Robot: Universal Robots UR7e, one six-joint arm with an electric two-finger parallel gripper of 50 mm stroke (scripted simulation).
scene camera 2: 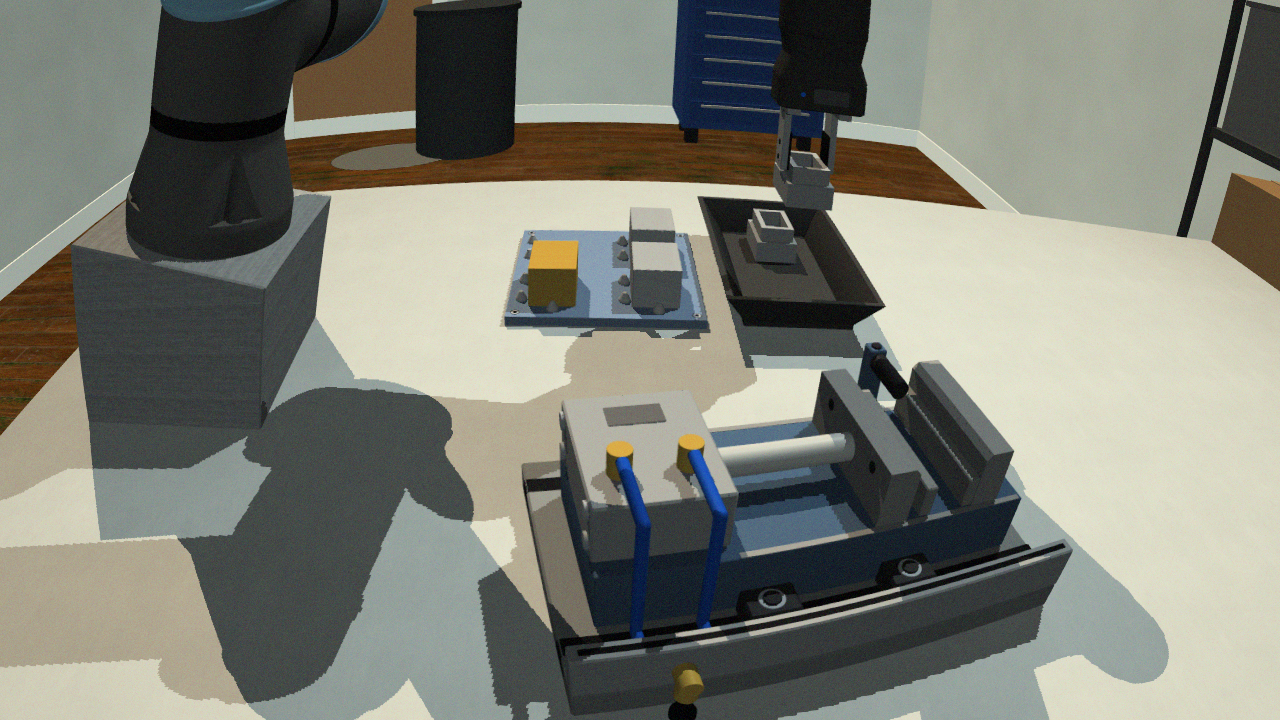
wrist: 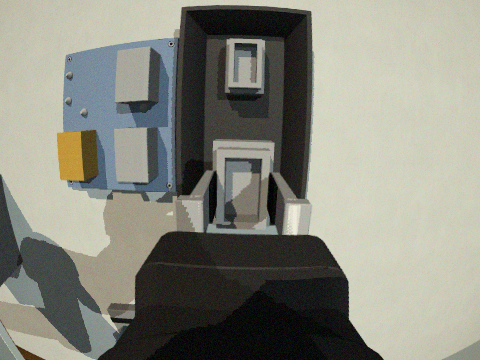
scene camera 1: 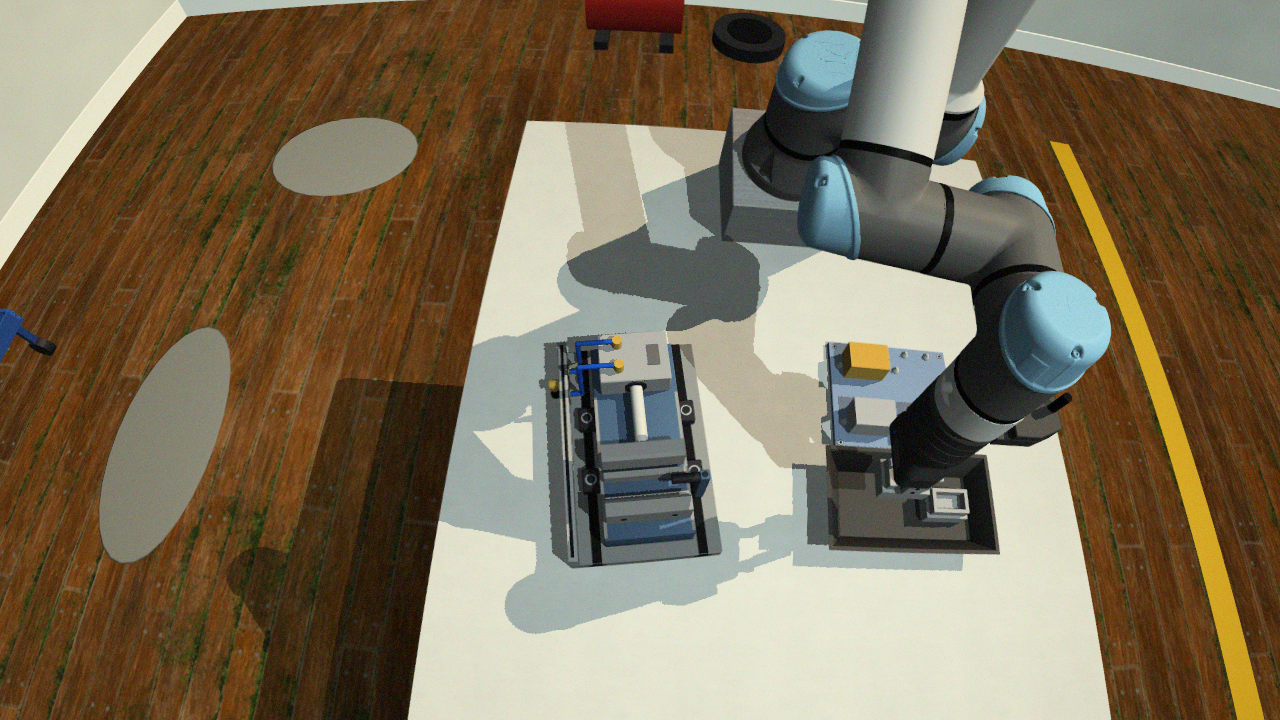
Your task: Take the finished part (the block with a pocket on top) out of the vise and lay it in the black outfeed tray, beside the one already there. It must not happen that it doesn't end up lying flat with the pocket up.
Path:
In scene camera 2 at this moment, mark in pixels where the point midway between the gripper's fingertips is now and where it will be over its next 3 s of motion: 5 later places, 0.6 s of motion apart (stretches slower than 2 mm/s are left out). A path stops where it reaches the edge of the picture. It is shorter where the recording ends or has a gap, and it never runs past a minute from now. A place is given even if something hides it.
The gripper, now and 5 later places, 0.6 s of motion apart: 804, 168; 800, 198; 797, 229; 795, 250; 795, 255; 794, 260

